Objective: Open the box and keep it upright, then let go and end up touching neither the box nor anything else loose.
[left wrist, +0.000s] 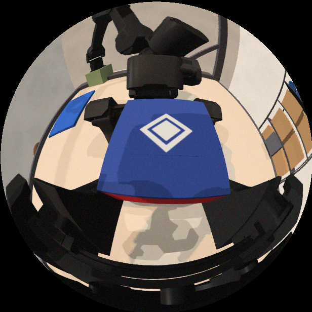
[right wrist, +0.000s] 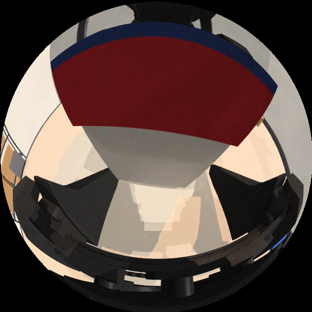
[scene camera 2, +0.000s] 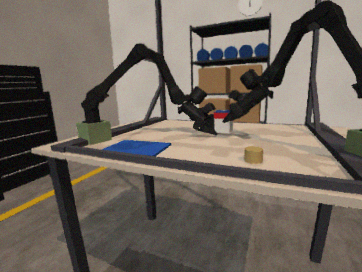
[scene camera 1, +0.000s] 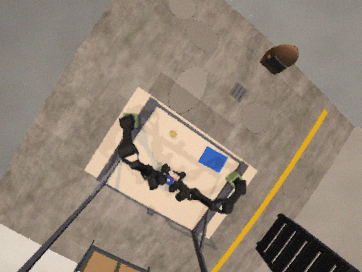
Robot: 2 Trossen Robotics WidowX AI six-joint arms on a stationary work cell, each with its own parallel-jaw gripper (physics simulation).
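Places are measured from the left arm's base along level axes (x ahead, y left, z up), in metres.
Where they show: left gripper, fingertip midpoint: (scene camera 2: pixel 224 121) (scene camera 1: pixel 167 177); right gripper, fingertip midpoint: (scene camera 2: pixel 219 133); left arm's base, link origin: (scene camera 1: pixel 129 120); right arm's base, link origin: (scene camera 2: pixel 93 121) (scene camera 1: pixel 237 182).
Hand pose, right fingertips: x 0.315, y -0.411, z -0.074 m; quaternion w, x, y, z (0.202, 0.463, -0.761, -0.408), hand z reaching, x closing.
Note:
Things, the pixels of their top centre, and the offset from my right fingertips. Level surfaces: height alone.
- box, top centre: (scene camera 2: pixel 223 110) (scene camera 1: pixel 168 180) dx -0.018, dy -0.002, dz +0.100 m
- flat blue mat, top centre: (scene camera 2: pixel 136 146) (scene camera 1: pixel 213 159) dx +0.347, dy +0.144, dz +0.001 m
- small brass-coloured cylinder, top centre: (scene camera 2: pixel 253 148) (scene camera 1: pixel 173 134) dx +0.000, dy +0.332, dz +0.028 m
- table, surface height: dz -0.007 m
The box (scene camera 1: pixel 170 180) (scene camera 2: pixel 223 118) (left wrist: pixel 165 167) (right wrist: pixel 160 87) stands upright with its lid closed. Its top is blue with a white diamond mark, with a red band below and a grey-white body. My left gripper (scene camera 1: pixel 166 177) (scene camera 2: pixel 228 119) (left wrist: pixel 161 171) is shut on the box, with a finger at each side. My right gripper (scene camera 2: pixel 214 130) (right wrist: pixel 165 169) is open at the opposite side of the box, low in front of the grey body, with nothing between its fingers. Whether its fingertips touch the box cannot be told.
A flat blue mat (scene camera 1: pixel 213 159) (scene camera 2: pixel 137 147) (left wrist: pixel 72 114) and a small brass-coloured cylinder (scene camera 1: pixel 173 134) (scene camera 2: pixel 253 155) (right wrist: pixel 260 121) lie on the table (scene camera 2: pixel 200 145). A dark beam (scene camera 2: pixel 210 168) runs along the table's near edge in scene camera 2.

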